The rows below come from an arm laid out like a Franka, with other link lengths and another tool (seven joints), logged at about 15 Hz.
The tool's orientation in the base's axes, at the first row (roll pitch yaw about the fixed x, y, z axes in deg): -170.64, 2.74, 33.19
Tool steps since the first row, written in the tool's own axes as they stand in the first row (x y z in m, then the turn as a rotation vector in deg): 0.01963, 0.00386, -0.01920, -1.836, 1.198, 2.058; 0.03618, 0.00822, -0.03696, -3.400, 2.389, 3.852; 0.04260, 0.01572, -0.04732, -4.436, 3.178, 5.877; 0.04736, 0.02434, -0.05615, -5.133, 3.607, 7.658; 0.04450, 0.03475, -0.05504, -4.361, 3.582, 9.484
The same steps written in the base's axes. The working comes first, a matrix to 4 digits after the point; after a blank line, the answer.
The tool's axes in the first row as the columns of a matrix, in the base's axes (used below as rounded here):
0.8359, 0.5336, -0.1285
0.5468, -0.8300, 0.1103
-0.0478, -0.1625, -0.9856

0.02094, 0.00541, 0.01736, -1.160, -1.771, -2.135; 0.03938, 0.00888, 0.03336, -2.062, -3.417, -4.022; 0.05008, 0.00503, 0.04205, -2.767, -4.415, -6.097; 0.05979, -0.00050, 0.04912, -3.350, -4.956, -7.889; 0.06281, -0.01058, 0.04647, -2.953, -4.312, -9.721
